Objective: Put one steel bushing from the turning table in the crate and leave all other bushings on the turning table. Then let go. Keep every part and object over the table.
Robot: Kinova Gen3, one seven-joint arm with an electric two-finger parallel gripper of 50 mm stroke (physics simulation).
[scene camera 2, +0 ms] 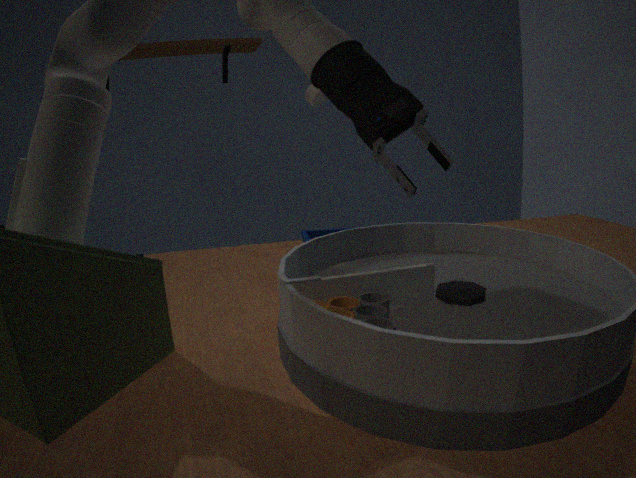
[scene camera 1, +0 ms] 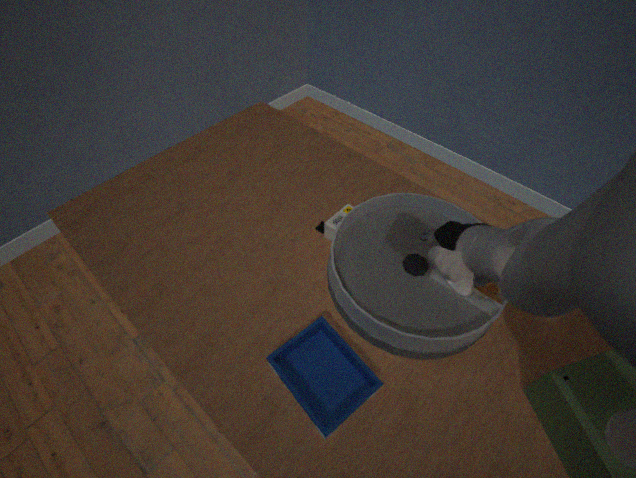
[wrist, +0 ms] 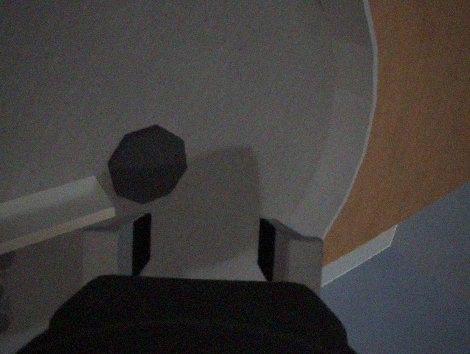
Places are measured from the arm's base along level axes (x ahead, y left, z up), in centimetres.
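Pixels of known places: gripper, fingertip midpoint: (scene camera 2: 432, 179) (scene camera 1: 431, 246) (wrist: 204, 239); arm's base, link origin: (scene camera 2: 47, 244).
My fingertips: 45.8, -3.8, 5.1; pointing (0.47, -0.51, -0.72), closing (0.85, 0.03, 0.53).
For each thing: its top centre in the pictures, then the offset to it from my fingertips, as dx, dy, dz. "spot": a spot on its surface instead.
- dark centre hub, top centre: (wrist: 151, 168) (scene camera 2: 461, 289) (scene camera 1: 416, 263) +2.8, -3.4, -12.6
- divider, surface spot: (wrist: 55, 205) spot: -4.8, -3.6, -10.9
- blue crate, top centre: (scene camera 2: 355, 236) (scene camera 1: 323, 370) +0.1, +30.6, -13.7
- small white device, surface spot: (scene camera 1: 337, 219) spot: +26.3, +0.0, -13.0
The turning table (scene camera 1: 375, 298) (scene camera 2: 462, 370) (wrist: 250, 75) is a round grey tray with a raised rim, a dark centre hub (scene camera 1: 415, 264) (scene camera 2: 460, 292) (wrist: 148, 165) and a divider (scene camera 2: 380, 280) (wrist: 55, 205). Two grey steel bushings (scene camera 2: 384, 305) (scene camera 2: 379, 317) stand close together beside the divider, next to orange bushings (scene camera 2: 343, 303). Dark rounded shapes at the wrist view's left edge are cut off. The front rim partly hides the bushings in scene camera 2. My gripper (scene camera 2: 430, 179) (wrist: 204, 239) is open and empty, high above the turning table, apart from the bushings. The blue crate (scene camera 1: 299, 394) (scene camera 2: 321, 233) appears empty.
A green box (scene camera 1: 550, 411) (scene camera 2: 92, 328) stands beside the turning table. A small white device (scene camera 1: 337, 219) with a yellow label sits against the turning table's far side. The arm covers part of the turning table in scene camera 1. A wooden shelf (scene camera 2: 195, 47) shows behind the arm.
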